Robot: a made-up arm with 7 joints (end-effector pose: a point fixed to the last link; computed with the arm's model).
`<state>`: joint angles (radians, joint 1 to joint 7).
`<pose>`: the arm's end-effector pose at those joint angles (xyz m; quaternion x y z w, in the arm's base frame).
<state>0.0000 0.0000 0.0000 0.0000 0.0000 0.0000 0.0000</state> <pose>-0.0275 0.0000 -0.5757 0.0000 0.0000 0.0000 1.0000</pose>
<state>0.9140 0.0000 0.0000 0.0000 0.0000 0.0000 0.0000</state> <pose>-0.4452 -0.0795 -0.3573 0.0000 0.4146 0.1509 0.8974</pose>
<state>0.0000 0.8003 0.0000 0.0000 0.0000 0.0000 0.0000</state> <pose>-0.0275 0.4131 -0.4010 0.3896 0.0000 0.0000 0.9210</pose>
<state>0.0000 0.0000 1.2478 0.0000 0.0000 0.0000 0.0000</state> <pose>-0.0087 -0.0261 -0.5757 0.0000 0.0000 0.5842 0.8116</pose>
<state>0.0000 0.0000 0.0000 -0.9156 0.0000 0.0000 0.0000</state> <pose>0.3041 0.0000 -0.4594 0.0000 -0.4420 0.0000 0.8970</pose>
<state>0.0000 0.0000 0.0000 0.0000 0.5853 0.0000 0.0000</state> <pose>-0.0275 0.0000 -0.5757 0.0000 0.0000 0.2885 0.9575</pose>
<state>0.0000 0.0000 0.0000 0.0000 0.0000 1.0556 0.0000</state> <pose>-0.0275 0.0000 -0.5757 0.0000 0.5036 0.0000 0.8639</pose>
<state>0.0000 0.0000 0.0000 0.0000 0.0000 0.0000 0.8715</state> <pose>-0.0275 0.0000 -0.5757 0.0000 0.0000 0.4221 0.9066</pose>
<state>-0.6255 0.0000 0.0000 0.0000 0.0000 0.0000 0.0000</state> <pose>0.2944 -0.0295 -0.4946 0.0000 -0.2891 -0.1052 0.9515</pose>
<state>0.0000 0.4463 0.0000 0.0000 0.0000 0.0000 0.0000</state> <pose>-0.0275 0.2485 -0.5193 0.2213 0.0000 0.0000 0.9752</pose>
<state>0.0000 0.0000 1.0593 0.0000 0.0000 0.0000 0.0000</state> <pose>-0.0135 -0.0240 -0.5757 0.0000 0.0000 0.5052 0.8630</pose>
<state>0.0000 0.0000 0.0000 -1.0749 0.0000 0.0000 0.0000</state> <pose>0.3447 0.0000 -0.4108 0.0000 -0.5119 0.0000 0.8590</pose>
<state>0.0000 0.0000 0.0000 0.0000 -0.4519 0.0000 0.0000</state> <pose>-0.0275 0.0000 -0.5757 0.0000 0.0000 -0.2240 0.9746</pose>
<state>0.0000 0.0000 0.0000 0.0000 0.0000 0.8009 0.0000</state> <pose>-0.0275 0.0000 -0.5757 0.0000 0.3898 0.0000 0.9209</pose>
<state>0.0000 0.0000 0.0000 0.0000 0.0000 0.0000 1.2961</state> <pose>-0.0275 0.0000 -0.5757 0.0000 0.0000 0.6036 0.7973</pose>
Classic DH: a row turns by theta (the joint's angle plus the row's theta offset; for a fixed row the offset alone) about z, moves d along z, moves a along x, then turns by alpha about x. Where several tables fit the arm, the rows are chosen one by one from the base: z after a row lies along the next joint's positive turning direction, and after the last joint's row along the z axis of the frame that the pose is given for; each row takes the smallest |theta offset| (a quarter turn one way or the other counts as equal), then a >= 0, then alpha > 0; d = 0 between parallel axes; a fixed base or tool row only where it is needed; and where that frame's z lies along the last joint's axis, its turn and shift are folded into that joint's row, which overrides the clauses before.
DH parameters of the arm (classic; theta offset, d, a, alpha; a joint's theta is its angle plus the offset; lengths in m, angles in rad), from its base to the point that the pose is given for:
base (fixed): 0 0 0 -1.2217
joint 1: 1.5708 0 0 1.5708
joint 2: 1.2217 0 0 -1.5708
joint 3: -1.5708 -0.181 0.0203 -1.5708
joint 4: 0 0 -0.0478 1.5708
joint 5: 0 -0.3947 0 -1.5708
joint 6: 0 0 0 1.5708
joint 7: 0 0 0 0

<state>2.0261 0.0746 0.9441 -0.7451 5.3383 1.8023 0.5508</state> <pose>-0.5503 0.0212 0.1188 -0.3986 -0.8863 -0.1317 0.1954</pose>
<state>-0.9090 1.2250 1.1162 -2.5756 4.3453 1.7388 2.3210</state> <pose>-0.1387 -0.0329 0.2643 0.0746 0.3817 -0.1522 0.9086</pose>
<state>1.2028 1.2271 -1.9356 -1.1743 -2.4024 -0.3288 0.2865</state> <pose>-0.5174 0.0882 -0.0313 0.7339 0.1744 0.6407 0.1428</pose>
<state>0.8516 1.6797 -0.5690 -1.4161 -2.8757 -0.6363 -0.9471</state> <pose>0.0132 0.3656 -0.3347 0.4233 -0.1711 0.4905 0.7422</pose>
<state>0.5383 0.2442 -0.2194 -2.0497 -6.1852 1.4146 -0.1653</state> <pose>0.3124 -0.0072 -0.2413 0.0245 -0.0373 -0.1470 0.9881</pose>
